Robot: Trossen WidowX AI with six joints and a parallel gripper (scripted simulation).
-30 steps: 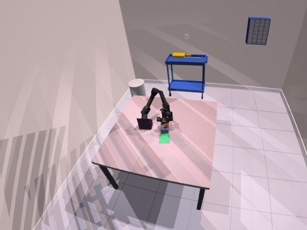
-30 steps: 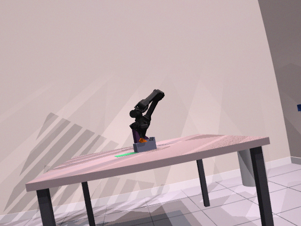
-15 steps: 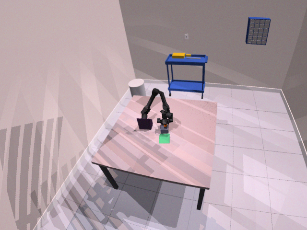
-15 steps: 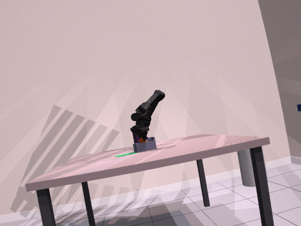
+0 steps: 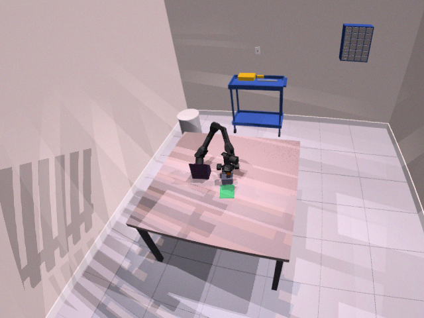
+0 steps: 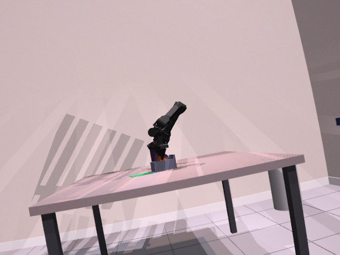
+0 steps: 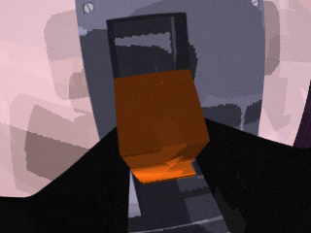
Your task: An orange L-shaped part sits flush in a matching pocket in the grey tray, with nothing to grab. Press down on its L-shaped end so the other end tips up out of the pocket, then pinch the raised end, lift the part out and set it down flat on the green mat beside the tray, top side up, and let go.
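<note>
Now: the green mat 14 cm to the right of my gripper tip, 8 cm below it and 3 cm ahead of it. Also, from my gripper tip: orange L-shaped part: 3 cm to the left, 3 cm below, 3 cm behind.
</note>
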